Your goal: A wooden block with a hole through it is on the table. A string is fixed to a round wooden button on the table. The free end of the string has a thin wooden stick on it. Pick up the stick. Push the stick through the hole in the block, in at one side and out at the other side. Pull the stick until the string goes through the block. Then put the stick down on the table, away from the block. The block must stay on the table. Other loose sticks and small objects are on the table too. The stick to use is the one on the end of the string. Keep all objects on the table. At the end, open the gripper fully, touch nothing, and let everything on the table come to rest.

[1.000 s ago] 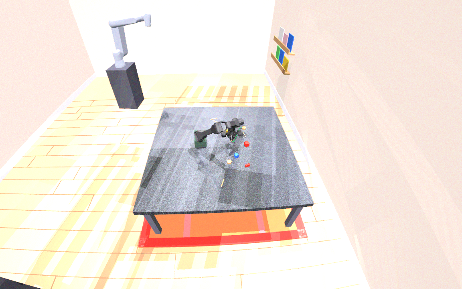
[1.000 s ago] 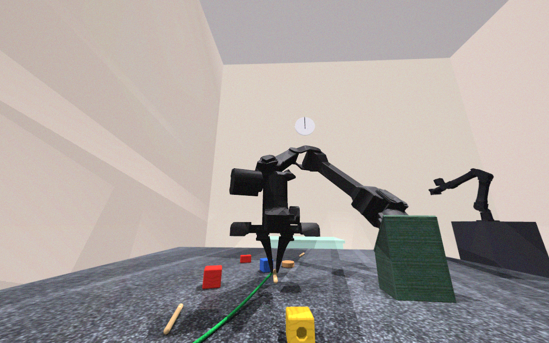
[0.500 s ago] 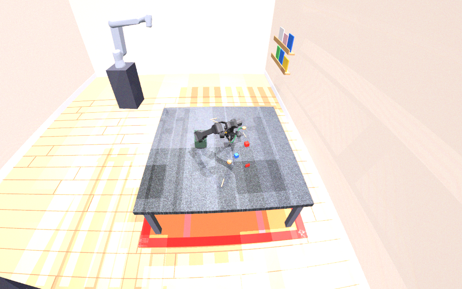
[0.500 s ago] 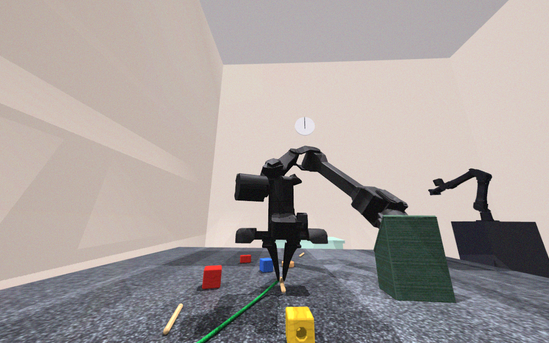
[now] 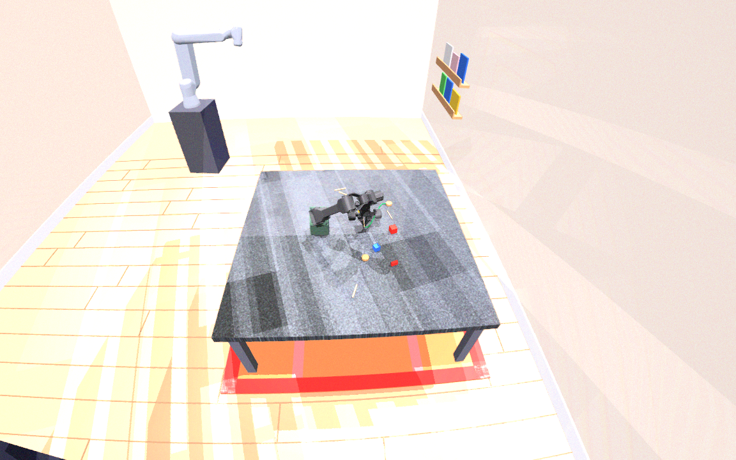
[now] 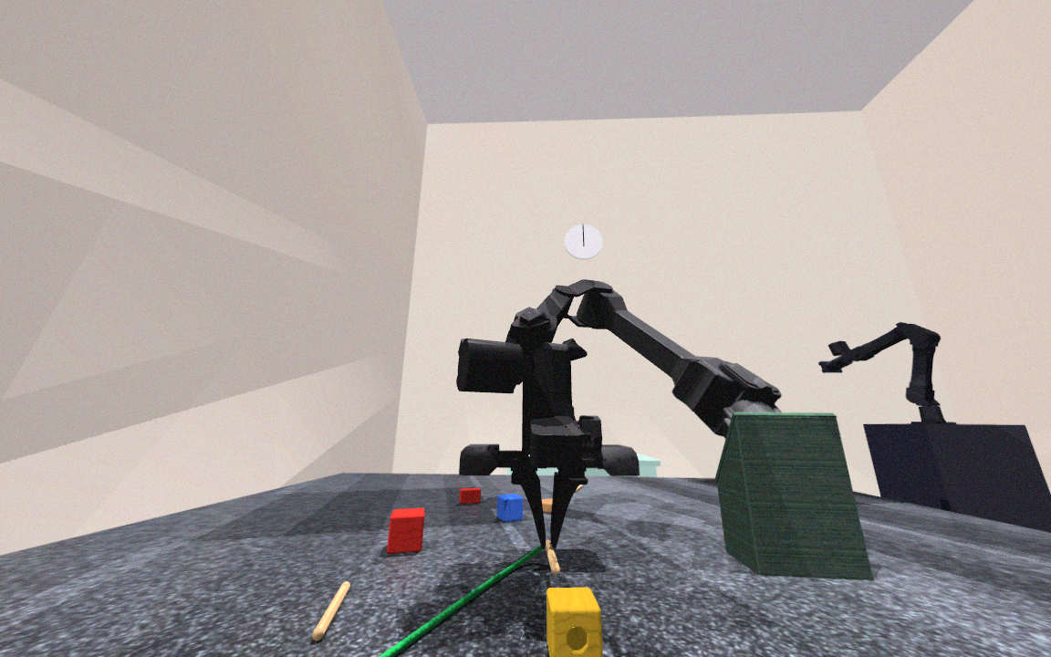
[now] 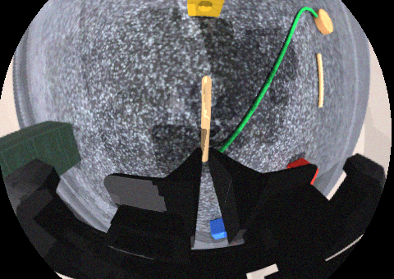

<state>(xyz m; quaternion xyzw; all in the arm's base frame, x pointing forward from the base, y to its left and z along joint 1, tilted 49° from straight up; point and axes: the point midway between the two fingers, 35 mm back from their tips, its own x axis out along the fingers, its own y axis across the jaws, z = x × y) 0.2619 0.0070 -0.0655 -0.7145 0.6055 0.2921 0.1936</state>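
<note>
The yellow wooden block is 30 mm behind my gripper tip and 150 mm to the left of it. The rest, counted from my gripper tip: red cube (170 mm ahead, 20 mm to the right); round wooden button (150 mm ahead, 230 mm to the left, 10 mm below); blue cube (70 mm ahead, 170 mm to the right).
</note>
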